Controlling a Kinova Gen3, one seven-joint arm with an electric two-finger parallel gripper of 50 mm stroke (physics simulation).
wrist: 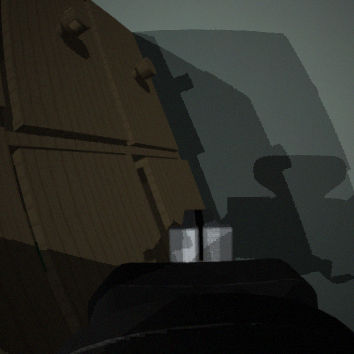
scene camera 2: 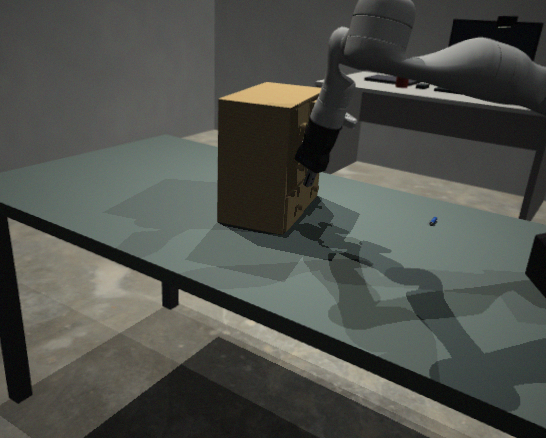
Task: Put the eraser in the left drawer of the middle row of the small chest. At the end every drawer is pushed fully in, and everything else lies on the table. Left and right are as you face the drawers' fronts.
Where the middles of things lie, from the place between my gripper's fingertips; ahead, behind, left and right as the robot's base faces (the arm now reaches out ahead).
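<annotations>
With the small wooden chest (scene camera 2: 253, 124) in my sight, I find my hand 5 cm below it, 5 cm to the left of it and 12 cm short of it.
</annotations>
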